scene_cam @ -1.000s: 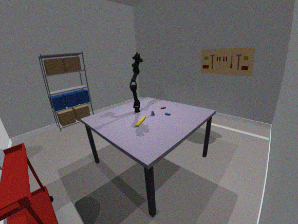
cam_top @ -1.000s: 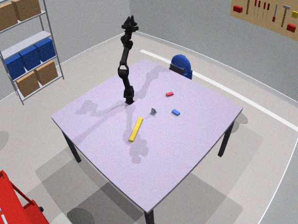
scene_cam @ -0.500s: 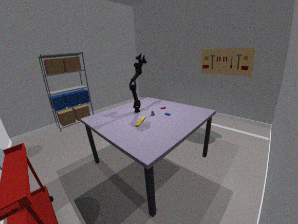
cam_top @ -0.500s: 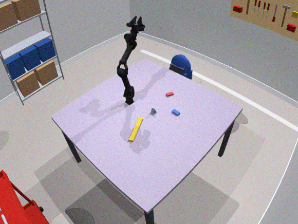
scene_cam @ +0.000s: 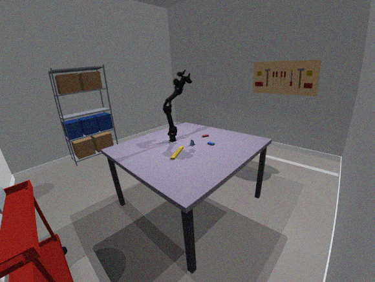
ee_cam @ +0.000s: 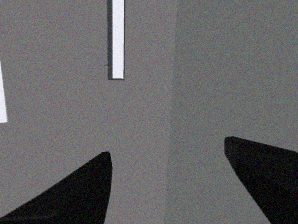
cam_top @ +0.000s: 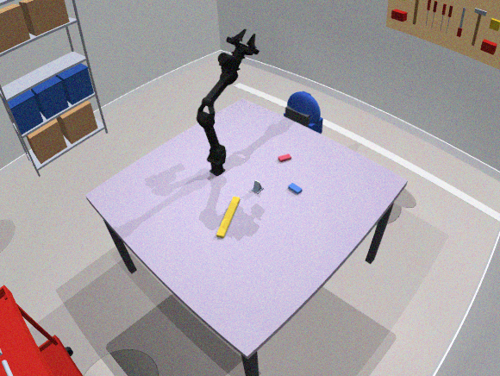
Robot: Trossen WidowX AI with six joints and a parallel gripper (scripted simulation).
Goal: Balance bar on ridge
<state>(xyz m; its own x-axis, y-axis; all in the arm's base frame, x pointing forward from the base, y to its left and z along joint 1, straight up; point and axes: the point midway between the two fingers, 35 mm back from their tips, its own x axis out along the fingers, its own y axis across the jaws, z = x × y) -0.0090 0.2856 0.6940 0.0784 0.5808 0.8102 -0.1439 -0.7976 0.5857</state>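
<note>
The long yellow bar is 300 mm ahead of my gripper tip, 500 mm to the right of it and 710 mm below it. Also, from my gripper tip: small red block 210 mm ahead, 10 mm to the left, 710 mm below; small blue block 410 mm ahead, 150 mm to the right, 710 mm below.
</note>
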